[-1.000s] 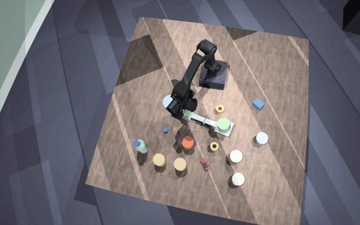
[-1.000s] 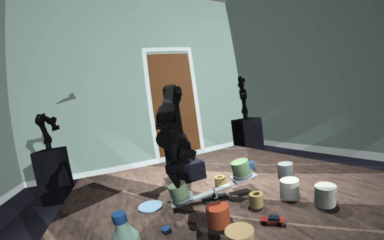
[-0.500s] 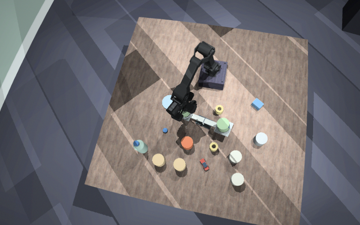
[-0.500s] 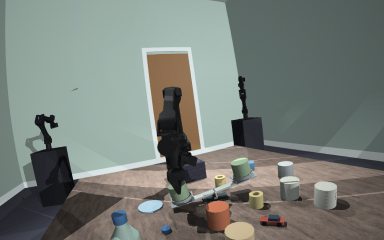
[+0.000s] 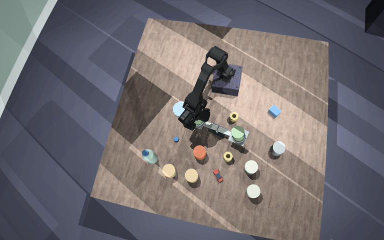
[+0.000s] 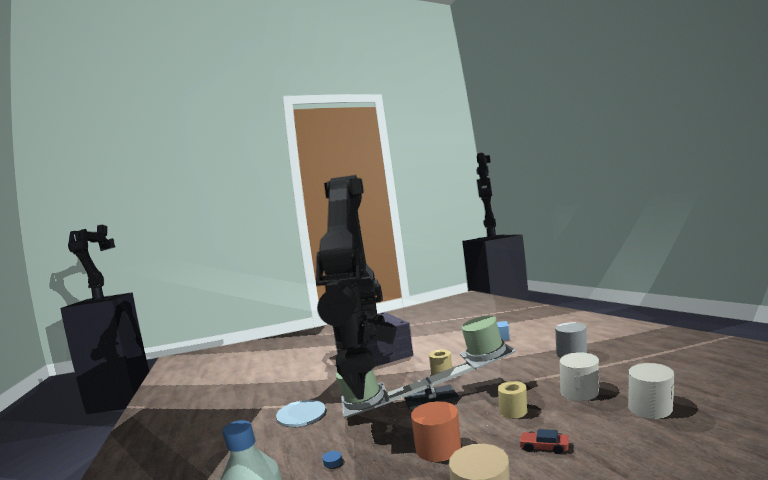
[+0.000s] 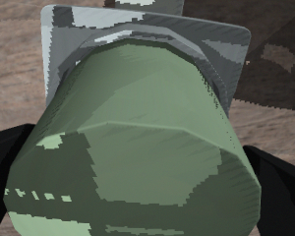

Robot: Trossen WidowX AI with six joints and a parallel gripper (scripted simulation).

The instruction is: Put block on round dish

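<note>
The grey block is 10 mm below my gripper tip. Round my gripper tip: pale blue round dish (50 mm behind, 120 mm to the right, 50 mm below); orange cylinder (170 mm ahead, 70 mm to the left, 10 mm below); blue disc (140 mm ahead, 80 mm to the right, 40 mm below).
</note>
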